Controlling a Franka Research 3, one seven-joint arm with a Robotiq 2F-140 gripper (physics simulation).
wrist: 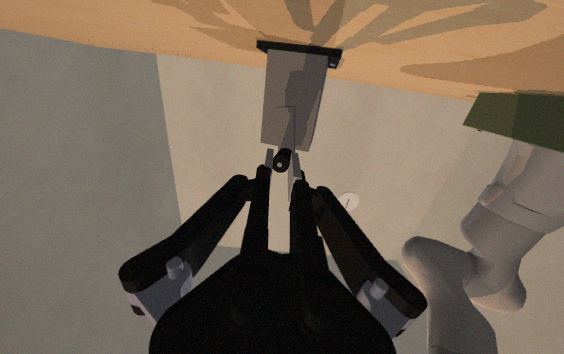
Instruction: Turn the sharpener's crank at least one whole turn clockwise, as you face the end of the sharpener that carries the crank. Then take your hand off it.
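The grey sharpener (276, 95) hangs down in the picture from its black base plate (300, 49) at the table's edge, a little above the middle of the wrist view. Its crank (290, 129) lies against the end of the body and carries a black knob (281, 161) at its lower end. My gripper (280, 160) is shut on the crank's knob, with one finger pad on each side of it. The right pad and the knob hide part of the crank arm.
The wooden table (200, 30) crosses the top of the view, with shadows on it. A dark green block (515, 117) is at the right edge. Grey robot arm links (450, 280) show at the lower right. A small white disc (348, 201) lies beyond the right finger.
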